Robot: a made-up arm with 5 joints.
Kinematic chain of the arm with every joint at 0, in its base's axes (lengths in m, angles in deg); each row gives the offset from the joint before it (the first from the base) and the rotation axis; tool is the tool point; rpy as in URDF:
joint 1: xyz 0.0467 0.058 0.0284 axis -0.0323 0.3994 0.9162
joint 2: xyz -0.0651 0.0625 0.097 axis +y
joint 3: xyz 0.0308 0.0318 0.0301 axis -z
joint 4: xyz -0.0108 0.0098 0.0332 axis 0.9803 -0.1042 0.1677
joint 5: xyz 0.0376 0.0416 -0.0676 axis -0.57 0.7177 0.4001
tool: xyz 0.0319 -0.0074 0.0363 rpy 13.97 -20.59 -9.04
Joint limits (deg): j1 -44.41..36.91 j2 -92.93..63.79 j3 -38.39..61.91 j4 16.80..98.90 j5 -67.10..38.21
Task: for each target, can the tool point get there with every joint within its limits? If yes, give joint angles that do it. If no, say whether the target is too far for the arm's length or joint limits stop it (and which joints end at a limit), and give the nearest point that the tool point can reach.
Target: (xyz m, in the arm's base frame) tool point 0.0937 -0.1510 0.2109
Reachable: no: joint limits stop it (at a limit: joint 1, joint 3, joint 4, joint 5) | nearest point 0.1404 0.0571 0.1887 | short by 0.214 m
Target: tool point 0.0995 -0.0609 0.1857
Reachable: no: joint limits stop it (at a limit: joint 1, joint 3, joint 4) | nearest point 0.1402 0.0567 0.1815 | short by 0.125 m
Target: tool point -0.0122 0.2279 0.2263
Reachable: yes | joints -34.80 -75.63 21.33 28.66 2.24
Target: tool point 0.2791 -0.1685 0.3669
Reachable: no: too far | nearest point 0.1303 0.0622 0.2086 | short by 0.317 m
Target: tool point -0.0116 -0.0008 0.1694
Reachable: no: joint limits stop it (at a limit: joint 1, joint 2, joint 3, joint 4) | nearest point -0.0455 0.0790 0.2255 | short by 0.103 m
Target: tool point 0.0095 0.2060 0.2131
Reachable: yes | joints -0.65 -29.79 -7.14 41.39 -22.64
